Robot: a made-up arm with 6 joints. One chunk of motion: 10 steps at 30 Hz.
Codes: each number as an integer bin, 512 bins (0 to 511) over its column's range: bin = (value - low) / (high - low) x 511, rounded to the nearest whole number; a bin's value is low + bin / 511 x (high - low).
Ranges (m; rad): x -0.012..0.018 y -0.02..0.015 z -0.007..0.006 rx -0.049..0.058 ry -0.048..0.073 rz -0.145..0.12
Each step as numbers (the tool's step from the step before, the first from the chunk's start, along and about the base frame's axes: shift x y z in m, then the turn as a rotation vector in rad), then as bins.
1 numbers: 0.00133 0.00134 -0.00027 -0.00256 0.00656 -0.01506
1 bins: 227 312 265 222 230 251
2 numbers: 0.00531 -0.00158 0.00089 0.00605 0.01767 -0.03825
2 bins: 295 269 310 263 277 206
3 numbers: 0.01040 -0.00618 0.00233 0.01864 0.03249 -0.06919
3 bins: 382 202 367 323 340 146
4 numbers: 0.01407 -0.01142 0.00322 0.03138 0.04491 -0.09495
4 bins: 444 125 402 384 392 97
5 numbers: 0.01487 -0.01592 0.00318 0.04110 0.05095 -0.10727
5 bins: 458 60 400 430 418 73
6 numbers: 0.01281 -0.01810 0.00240 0.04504 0.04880 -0.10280
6 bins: 423 28 369 449 409 81
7 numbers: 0.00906 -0.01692 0.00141 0.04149 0.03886 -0.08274
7 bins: 359 45 331 432 367 120
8 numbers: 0.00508 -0.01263 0.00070 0.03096 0.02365 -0.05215
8 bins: 291 108 303 382 303 179
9 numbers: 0.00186 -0.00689 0.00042 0.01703 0.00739 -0.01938
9 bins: 236 191 292 315 234 242
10 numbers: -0.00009 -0.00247 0.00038 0.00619 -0.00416 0.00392
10 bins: 203 256 290 264 185 287
